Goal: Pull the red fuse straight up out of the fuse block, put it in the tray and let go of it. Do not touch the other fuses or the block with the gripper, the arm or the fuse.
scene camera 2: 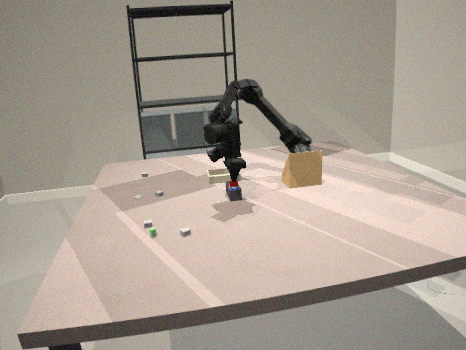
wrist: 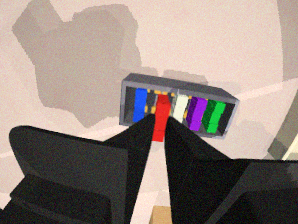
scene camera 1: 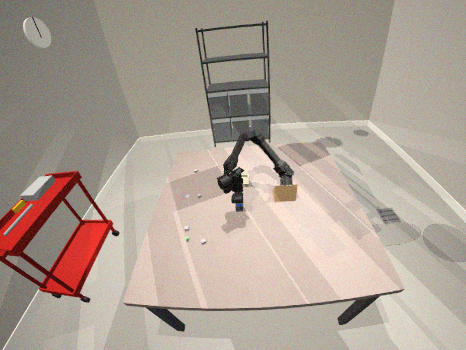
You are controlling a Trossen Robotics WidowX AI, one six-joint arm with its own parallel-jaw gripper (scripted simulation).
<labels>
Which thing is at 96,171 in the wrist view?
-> My gripper.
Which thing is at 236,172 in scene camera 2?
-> My gripper.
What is my gripper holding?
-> A red fuse.
</labels>
